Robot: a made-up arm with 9 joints. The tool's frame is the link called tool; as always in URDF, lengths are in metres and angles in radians. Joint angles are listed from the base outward. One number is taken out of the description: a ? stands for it. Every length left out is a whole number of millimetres.
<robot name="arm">
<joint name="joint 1" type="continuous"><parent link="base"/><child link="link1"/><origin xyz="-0.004 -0.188 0.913" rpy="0.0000 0.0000 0.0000"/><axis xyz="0 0 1"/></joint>
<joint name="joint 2" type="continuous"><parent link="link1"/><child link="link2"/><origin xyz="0.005 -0.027 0.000" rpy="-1.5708 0.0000 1.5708"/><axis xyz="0 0 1"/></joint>
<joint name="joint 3" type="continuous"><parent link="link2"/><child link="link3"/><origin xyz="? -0.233 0.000" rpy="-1.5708 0.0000 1.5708"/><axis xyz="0 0 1"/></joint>
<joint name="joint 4" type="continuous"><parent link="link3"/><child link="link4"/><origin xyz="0.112 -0.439 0.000" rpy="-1.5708 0.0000 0.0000"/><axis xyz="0 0 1"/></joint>
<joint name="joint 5" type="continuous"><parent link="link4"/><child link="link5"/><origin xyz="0.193 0.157 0.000" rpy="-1.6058 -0.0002 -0.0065"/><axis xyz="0 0 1"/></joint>
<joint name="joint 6" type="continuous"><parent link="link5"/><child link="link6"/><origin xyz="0.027 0.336 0.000" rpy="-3.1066 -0.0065 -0.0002"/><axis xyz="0 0 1"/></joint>
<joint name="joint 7" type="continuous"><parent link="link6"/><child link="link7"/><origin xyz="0.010 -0.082 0.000" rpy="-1.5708 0.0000 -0.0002"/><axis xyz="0 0 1"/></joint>
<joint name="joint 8" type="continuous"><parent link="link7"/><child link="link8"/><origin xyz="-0.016 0.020 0.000" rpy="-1.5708 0.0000 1.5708"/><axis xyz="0 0 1"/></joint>
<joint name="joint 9" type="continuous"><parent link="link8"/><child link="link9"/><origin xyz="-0.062 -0.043 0.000" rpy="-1.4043 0.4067 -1.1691"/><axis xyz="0 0 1"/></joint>
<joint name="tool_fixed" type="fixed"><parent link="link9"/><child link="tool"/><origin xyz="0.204 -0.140 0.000" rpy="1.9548 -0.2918 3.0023"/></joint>
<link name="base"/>
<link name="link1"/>
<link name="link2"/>
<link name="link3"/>
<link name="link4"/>
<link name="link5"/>
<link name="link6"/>
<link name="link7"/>
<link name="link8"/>
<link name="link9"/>
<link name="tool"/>
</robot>
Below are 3 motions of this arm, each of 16 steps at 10 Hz.
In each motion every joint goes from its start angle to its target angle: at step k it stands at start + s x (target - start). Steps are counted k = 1, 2, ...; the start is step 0. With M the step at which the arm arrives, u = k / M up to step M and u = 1 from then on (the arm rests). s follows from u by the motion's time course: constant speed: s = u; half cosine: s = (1 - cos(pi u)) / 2; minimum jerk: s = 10 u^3 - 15 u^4 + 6 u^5.
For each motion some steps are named. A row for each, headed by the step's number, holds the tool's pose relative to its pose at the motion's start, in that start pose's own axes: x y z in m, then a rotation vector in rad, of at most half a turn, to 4 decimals.
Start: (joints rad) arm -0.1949 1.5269 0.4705 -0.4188 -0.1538 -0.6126 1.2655 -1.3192 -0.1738
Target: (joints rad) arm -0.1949 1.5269 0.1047 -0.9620 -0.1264 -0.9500 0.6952 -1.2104 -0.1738
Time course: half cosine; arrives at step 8
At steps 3, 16:
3: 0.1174 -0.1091 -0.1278 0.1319 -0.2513 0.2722
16: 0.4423 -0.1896 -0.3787 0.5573 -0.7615 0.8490

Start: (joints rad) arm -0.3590 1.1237 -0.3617 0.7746 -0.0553 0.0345 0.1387 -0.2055 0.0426
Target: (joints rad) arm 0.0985 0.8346 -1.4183 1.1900 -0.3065 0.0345 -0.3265 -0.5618 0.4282
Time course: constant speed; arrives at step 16
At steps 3, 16:
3: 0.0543 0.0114 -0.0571 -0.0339 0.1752 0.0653
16: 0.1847 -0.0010 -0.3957 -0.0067 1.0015 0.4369

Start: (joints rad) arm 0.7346 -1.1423 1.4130 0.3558 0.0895 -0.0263 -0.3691 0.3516 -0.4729
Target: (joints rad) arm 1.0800 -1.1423 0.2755 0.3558 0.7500 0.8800 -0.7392 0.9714 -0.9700
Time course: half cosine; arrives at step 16
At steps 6, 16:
6: -0.0427 -0.0649 -0.3475 -0.1864 0.2005 -0.1823
16: -0.6169 -0.4182 -0.6402 -0.8747 0.6725 -0.5164

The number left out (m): -0.099
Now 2 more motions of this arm.
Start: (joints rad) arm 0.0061 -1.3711 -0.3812 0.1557 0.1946 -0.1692 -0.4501 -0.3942 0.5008
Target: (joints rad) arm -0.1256 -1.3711 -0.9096 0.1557 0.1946 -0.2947 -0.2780 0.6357 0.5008
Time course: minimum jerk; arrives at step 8
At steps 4, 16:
4: 0.1753 0.0954 0.0007 0.3443 0.0227 -0.5442
16: 0.4261 0.1309 -0.0079 0.5602 -0.0232 -1.1356

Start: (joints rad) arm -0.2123 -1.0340 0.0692 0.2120 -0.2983 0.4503 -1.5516 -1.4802 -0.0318
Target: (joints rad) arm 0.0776 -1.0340 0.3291 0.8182 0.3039 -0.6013 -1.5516 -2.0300 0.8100
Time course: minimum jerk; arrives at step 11
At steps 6, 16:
6: -0.1809 0.3079 0.0754 0.4935 0.5565 -0.8468
16: -0.1544 0.5021 0.1896 0.8881 0.8349 -1.4683

